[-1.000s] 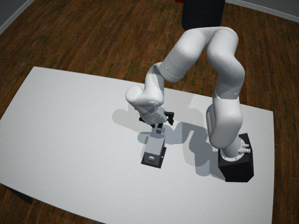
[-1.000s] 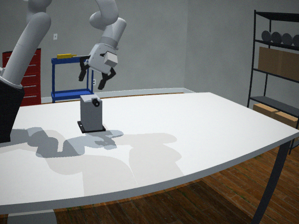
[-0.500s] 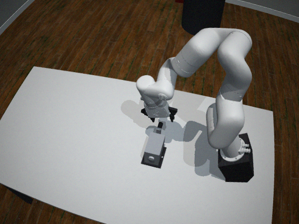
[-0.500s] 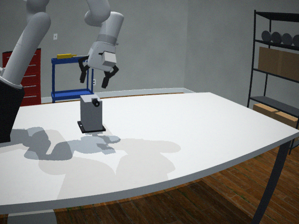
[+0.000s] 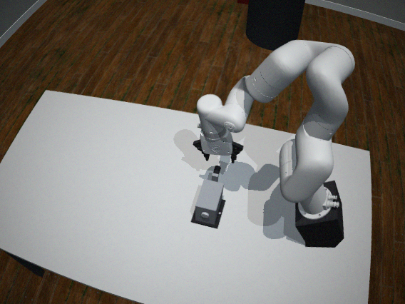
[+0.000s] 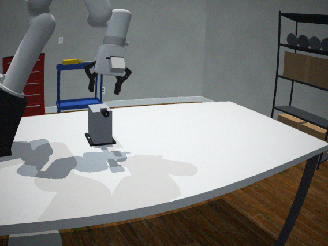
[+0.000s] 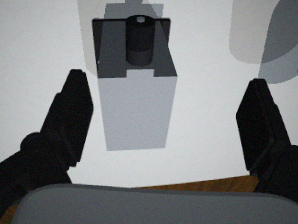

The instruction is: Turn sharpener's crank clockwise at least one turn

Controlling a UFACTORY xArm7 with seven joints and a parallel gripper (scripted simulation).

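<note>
Right now my hand is 8 cm above the dark crank knob, 1 cm to the right of it and 1 cm short of it.
</note>
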